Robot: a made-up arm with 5 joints.
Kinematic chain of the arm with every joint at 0, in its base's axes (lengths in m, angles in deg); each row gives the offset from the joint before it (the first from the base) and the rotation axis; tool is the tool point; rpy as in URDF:
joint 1: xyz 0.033 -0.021 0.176 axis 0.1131 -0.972 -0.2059
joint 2: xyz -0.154 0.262 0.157 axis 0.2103 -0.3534 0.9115
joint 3: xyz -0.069 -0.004 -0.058 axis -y
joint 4: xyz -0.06 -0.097 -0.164 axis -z
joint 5: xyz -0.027 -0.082 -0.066 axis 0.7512 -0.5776 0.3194
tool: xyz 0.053 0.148 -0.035 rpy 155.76 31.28 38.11
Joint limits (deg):
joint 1: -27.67..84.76
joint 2: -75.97..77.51
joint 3: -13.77..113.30
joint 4: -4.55..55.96
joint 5: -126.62..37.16
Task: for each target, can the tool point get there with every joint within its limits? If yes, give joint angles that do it. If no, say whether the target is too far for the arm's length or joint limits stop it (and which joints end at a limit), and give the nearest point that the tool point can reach.
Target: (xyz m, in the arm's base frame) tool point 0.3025 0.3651 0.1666
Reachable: yes | joints 35.66 58.34 59.32 29.12 -113.09
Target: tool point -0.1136 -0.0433 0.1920
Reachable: yes | joints 39.39 -60.72 100.39 36.46 -41.22
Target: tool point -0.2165 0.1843 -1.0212
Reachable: no: too far | nearest point -0.1106 0.2676 -0.3681 | short by 0.667 m
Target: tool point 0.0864 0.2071 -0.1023
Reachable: yes | joints 56.13 -2.14 -0.94 40.58 -17.15
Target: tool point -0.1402 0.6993 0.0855
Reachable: no: joint limits stop it (at a limit: joint 1, joint 2, joint 4, joint 5) | nearest point 0.0034 0.5602 0.0744 | short by 0.200 m
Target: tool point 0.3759 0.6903 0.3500
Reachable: no: joint limits stop it (at a limit: joint 1, joint 2, joint 3) | nearest point 0.2296 0.5223 0.3281 | short by 0.224 m
